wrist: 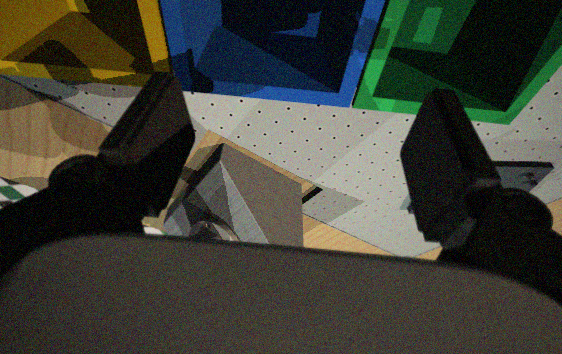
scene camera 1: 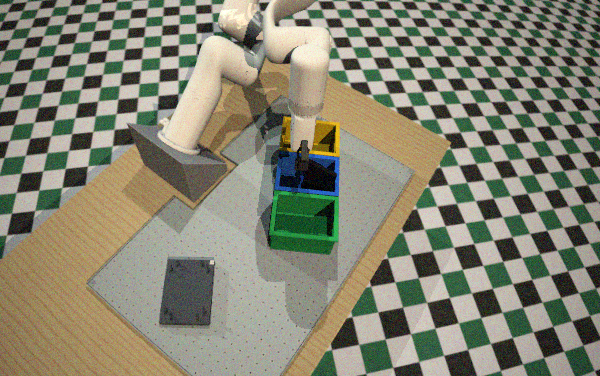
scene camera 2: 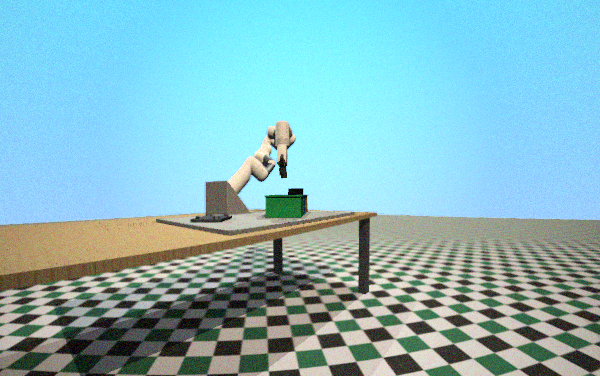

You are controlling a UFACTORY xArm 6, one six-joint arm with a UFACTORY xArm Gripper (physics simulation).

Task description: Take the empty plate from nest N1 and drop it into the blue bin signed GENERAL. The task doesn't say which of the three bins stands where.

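Places are measured from the arm's base along level axes (x ahead, y left, z up), in metres.
Pixels of known places: gripper, fingertip midpoint: [wrist: 298,114] [scene camera 1: 300,155] [scene camera 2: 283,176]; arm's base, link origin: [scene camera 1: 178,143] [scene camera 2: 226,195].
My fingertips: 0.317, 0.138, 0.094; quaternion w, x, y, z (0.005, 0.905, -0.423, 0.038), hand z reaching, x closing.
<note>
For each thing: its top centre in the pictures, then the offset to it from my fingertips, as dx, dy, dz. Level surfaces: height alone.
- empty plate, top centre: [scene camera 1: 321,169] [scene camera 2: 295,188] +0.047, +0.039, -0.059
- blue bin, top centre: [scene camera 1: 308,172] [scene camera 2: 289,194] +0.015, +0.028, -0.093
- dark grey nest, top centre: [wrist: 477,198] [scene camera 1: 186,289] [scene camera 2: 212,214] -0.021, -0.397, -0.171
- perforated mat, surface height: dz -0.193
The empty plate [scene camera 1: 321,174] [scene camera 2: 296,191] is black and sits tilted in the blue bin [scene camera 1: 310,192] [wrist: 300,97], with part of it sticking up above the bins' rims in scene camera 2. Its lower part is hidden inside the bin. My gripper [scene camera 1: 301,169] [scene camera 2: 283,176] [wrist: 298,114] is open and empty, above the blue bin and apart from the plate. The dark grey nest [scene camera 1: 187,292] [scene camera 2: 211,218] [wrist: 522,176] bears no plate; its label is not readable. The GENERAL sign does not show.
The green bin [scene camera 1: 302,245] [scene camera 2: 284,206] [wrist: 380,105] and the yellow bin [scene camera 1: 337,140] [wrist: 155,30] stand on either side of the blue bin. The arm's grey wedge base [scene camera 1: 165,162] [scene camera 2: 216,198] [wrist: 270,200] stands beside the perforated mat [scene camera 1: 240,300].
</note>
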